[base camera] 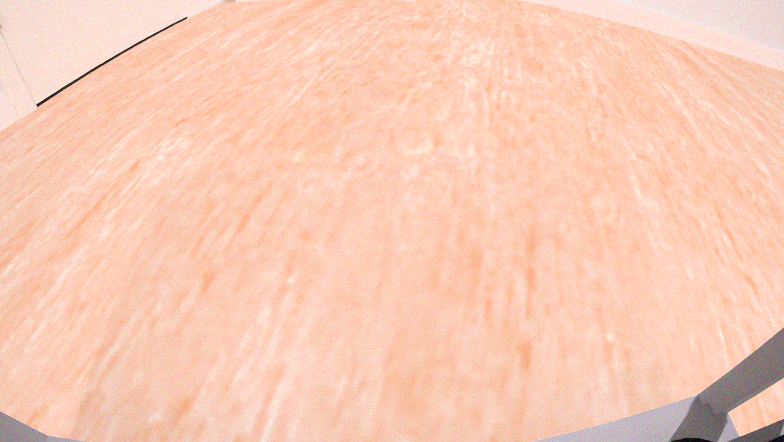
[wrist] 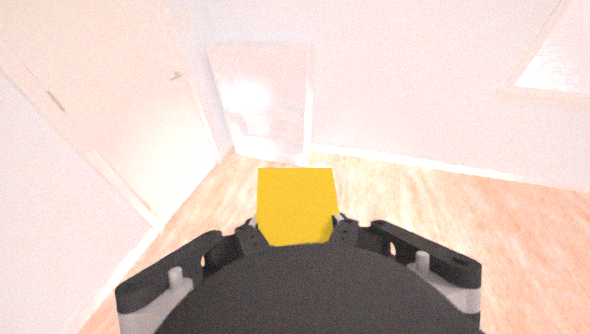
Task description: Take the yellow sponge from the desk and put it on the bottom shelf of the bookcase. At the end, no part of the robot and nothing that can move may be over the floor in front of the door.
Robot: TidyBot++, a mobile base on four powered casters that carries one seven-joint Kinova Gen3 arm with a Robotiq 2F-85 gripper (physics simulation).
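Places are measured from the arm's base along level axes (x down, y back, z left), in millimetres.
Pixels of known places: gripper, fingertip midpoint: [wrist: 295, 220].
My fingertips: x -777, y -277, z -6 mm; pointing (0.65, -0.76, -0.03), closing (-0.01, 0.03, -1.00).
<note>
Behind a point stands the place of what it marks.
The yellow sponge [wrist: 297, 197] {y -277, x -810, z -8 mm} is between the fingertips, in the middle of the wrist view. My gripper [wrist: 295, 220] {y -277, x -777, z -6 mm} is shut on it and holds it off the floor, with the fingers well apart on either side. A pale door [wrist: 150, 115] {y -1369, x -375, z 854 mm} with a small handle is on the left in the wrist view. A pale, shiny upright piece [wrist: 308, 120] {y -1713, x -85, z -238 mm} stands in the corner beyond the sponge; I cannot tell whether it is the bookcase, and no shelves can be made out. The desk does not show in either view.
The wood floor [base camera: 384, 219] {y -464, x 396, z -26 mm} [wrist: 500, 220] {y -832, x 397, z -1707 mm} reaches a pale wall [wrist: 410, 100] {y -1637, x -273, z -1093 mm}. A window or framed opening [wrist: 560, 60] {y -1363, x -648, z -1853 mm} is at the upper right of the wrist view. In the base view, a pale panel [base camera: 82, 38] {y -1253, x 279, z 895 mm} with a dark bottom line stands at the upper left.
</note>
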